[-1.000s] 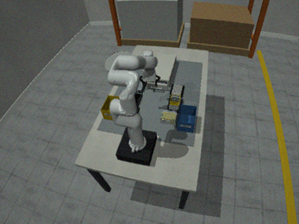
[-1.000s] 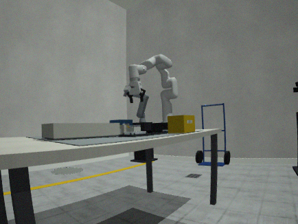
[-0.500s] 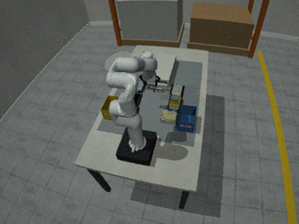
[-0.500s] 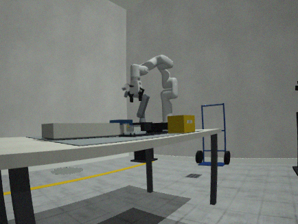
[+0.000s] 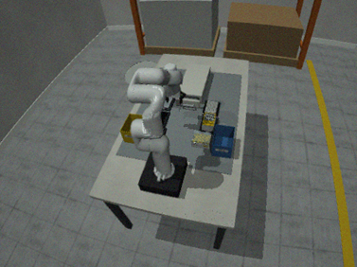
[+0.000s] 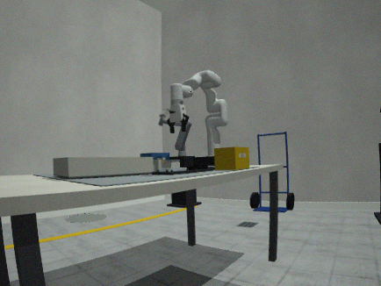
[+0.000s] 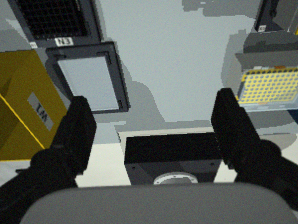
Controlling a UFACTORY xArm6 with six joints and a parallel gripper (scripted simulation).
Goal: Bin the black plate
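Now: the black plate 220 mm below my hand, 140 mm to the left of it and 50 mm ahead of it. The rest, counted from my hand: white plate: 220 mm below, 140 mm to the left, 120 mm behind; then dark grey nest N3: 230 mm below, 140 mm to the left, 50 mm ahead; then label N3: 220 mm below, 150 mm to the left, 30 mm behind.
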